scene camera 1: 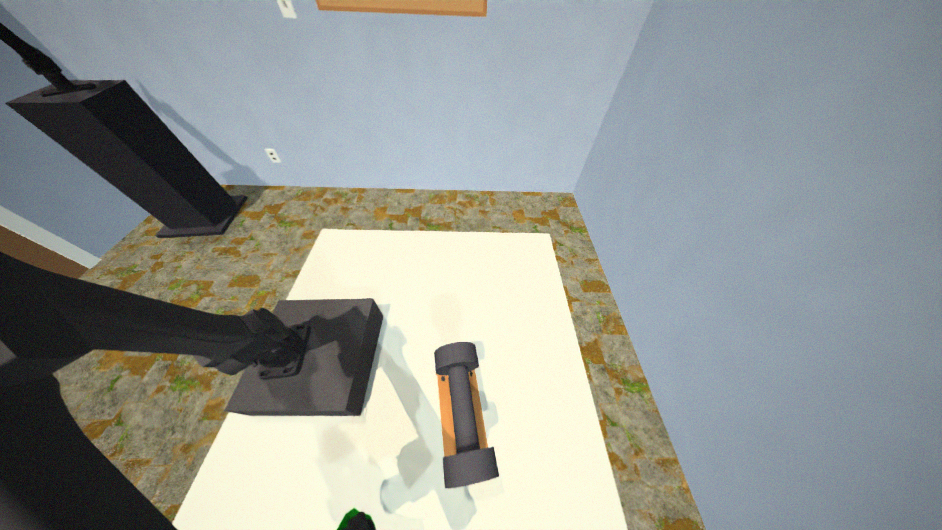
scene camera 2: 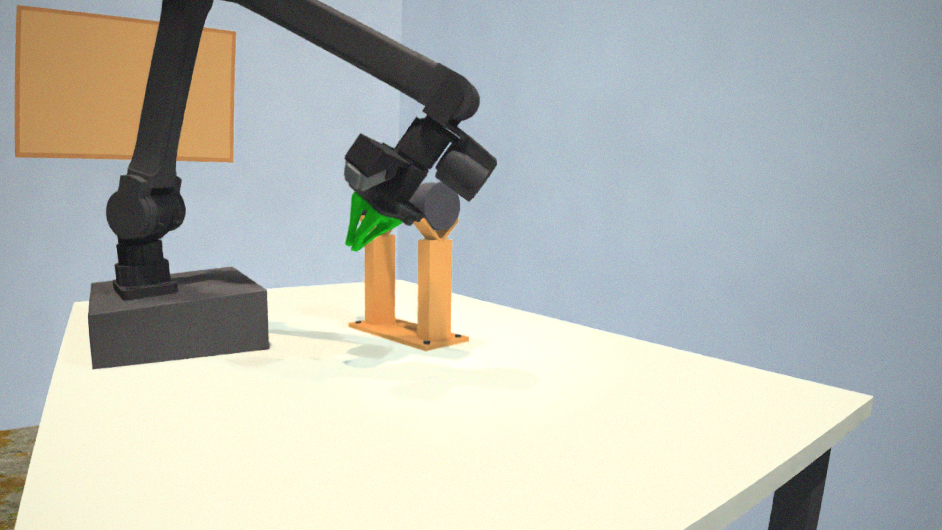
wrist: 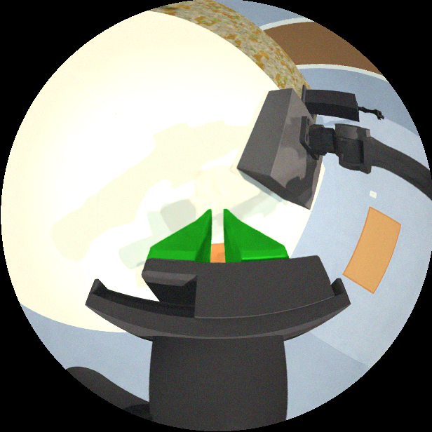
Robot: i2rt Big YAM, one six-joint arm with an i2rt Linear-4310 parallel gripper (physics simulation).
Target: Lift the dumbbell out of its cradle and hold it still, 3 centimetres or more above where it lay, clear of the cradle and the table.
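Where they show: gripper, fingertip midpoint: [scene camera 1: 351, 515] [scene camera 2: 350, 248]; arm's base at its link origin: [scene camera 1: 287, 351] [scene camera 2: 144, 290].
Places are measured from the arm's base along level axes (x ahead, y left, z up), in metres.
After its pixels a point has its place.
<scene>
The dark grey dumbbell [scene camera 1: 463, 408] @(z 0.160, x 0.408, y -0.186 m) [scene camera 2: 440, 205] @(z 0.143, x 0.407, y -0.277 m) lies level in its orange cradle [scene camera 1: 446, 415] @(z -0.083, x 0.370, y -0.167 m) [scene camera 2: 434, 290] @(z 0.003, x 0.399, y -0.275 m), its near end weight by the V-shaped holder in scene camera 2. My gripper [scene camera 1: 355, 518] @(z 0.082, x 0.227, y -0.299 m) [scene camera 2: 353, 247] @(z 0.082, x 0.227, y -0.299 m) [wrist: 217, 215] has green fingers; they are shut with nothing between them. In scene camera 1 it is at the bottom edge, left of the dumbbell and apart from its handle. In scene camera 2 the fingers point down-left, beside the top of the far post, and the gripper body hides most of the dumbbell. In the wrist view the dumbbell does not show; a bit of orange cradle shows behind the finger gap.
The cradle's base plate rests on the white table [scene camera 1: 421, 263] @(z -0.091, x 0.305, y 0.310 m) [scene camera 2: 461, 448] @(z -0.091, x 0.170, y -0.607 m) [wrist: 100, 100]. The arm's dark base block [scene camera 1: 329, 395] @(z 0.005, x 0.123, y -0.111 m) [scene camera 2: 177, 329] @(z -0.044, x 0.022, y -0.129 m) [wrist: 265, 130] stands left of the cradle in both scene views. A black pedestal [scene camera 1: 131, 151] stands on the floor beyond the table. Blue walls rise behind.
</scene>
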